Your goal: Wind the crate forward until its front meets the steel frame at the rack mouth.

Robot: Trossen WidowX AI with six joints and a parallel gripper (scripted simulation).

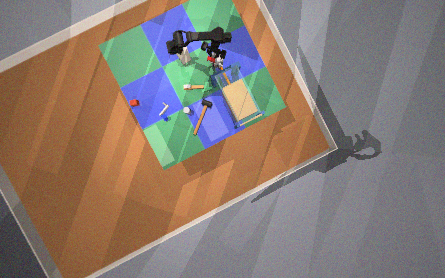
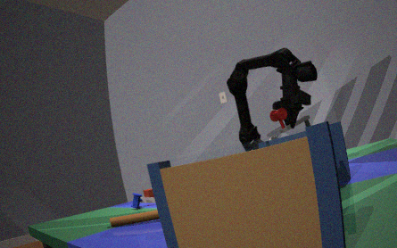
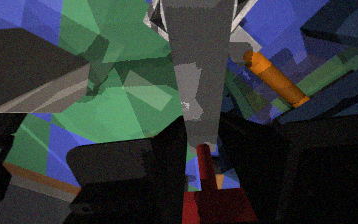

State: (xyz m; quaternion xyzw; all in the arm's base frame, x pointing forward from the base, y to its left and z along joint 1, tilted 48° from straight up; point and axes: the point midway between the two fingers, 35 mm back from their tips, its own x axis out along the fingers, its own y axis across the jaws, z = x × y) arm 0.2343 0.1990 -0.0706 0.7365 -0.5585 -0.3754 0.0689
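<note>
My gripper tip is 40 mm below the red grip, 30 mm short of it and 20 mm to the left of it. The rest, counted from my gripper tip: blue-framed guard cubby (360 mm ahead, 110 mm below, 30 mm to the left); winch (150 mm below, 60 mm behind, 50 mm to the left); blue piece (620 mm to the right, 150 mm below, 150 mm ahead).
</note>
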